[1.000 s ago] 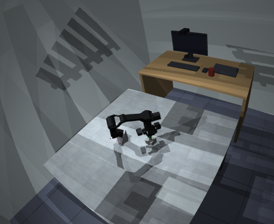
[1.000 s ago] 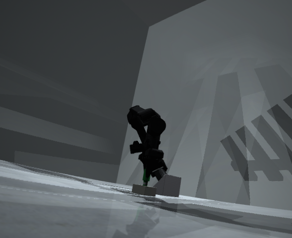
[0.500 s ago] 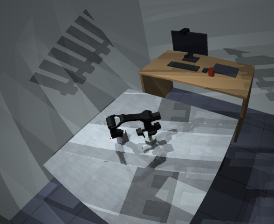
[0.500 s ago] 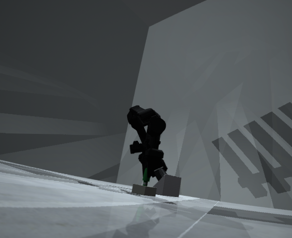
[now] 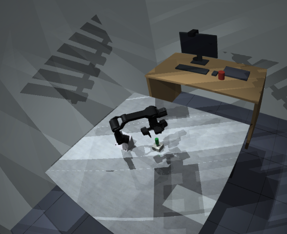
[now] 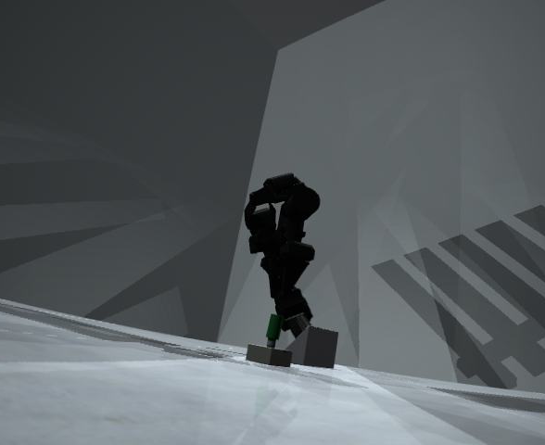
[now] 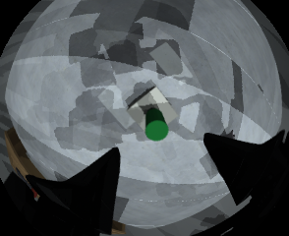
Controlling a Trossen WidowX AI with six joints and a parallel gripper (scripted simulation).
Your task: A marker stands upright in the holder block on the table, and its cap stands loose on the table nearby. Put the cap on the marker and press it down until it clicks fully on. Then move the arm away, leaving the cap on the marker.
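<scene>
The green cap is 6 cm below my gripper tip. Also, from my gripper tip: grey holder block: 12 cm below.
</scene>
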